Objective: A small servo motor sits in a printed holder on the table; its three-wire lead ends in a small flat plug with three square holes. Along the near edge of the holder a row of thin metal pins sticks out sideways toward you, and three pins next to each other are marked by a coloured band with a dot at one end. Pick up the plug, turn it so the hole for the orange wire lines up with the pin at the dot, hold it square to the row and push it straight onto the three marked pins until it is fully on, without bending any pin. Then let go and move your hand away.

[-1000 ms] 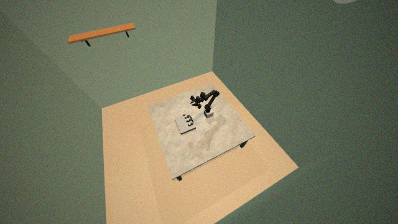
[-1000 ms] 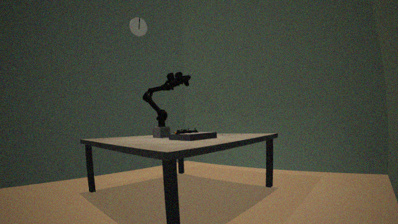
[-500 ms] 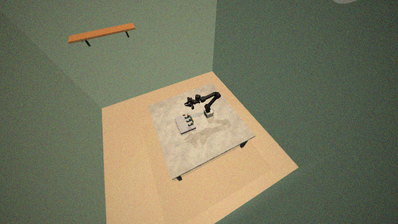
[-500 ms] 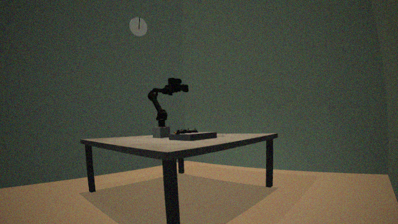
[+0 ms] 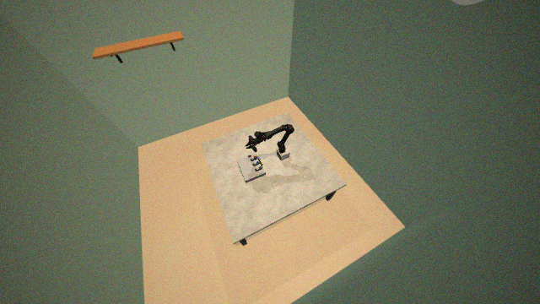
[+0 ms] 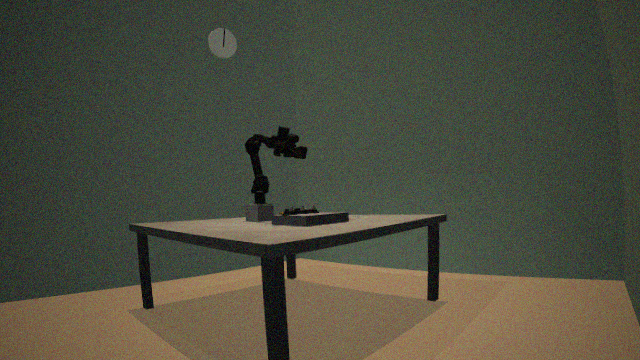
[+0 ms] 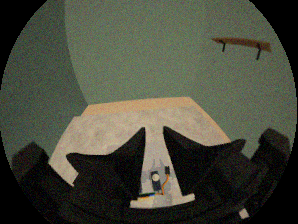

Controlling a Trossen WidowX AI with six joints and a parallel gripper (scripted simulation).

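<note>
My gripper tip is 26 cm above the blue band and 12 cm past it. Round my gripper tip: grey printed holder 31 cm below, 6 cm to the left, 4 cm ahead.
</note>
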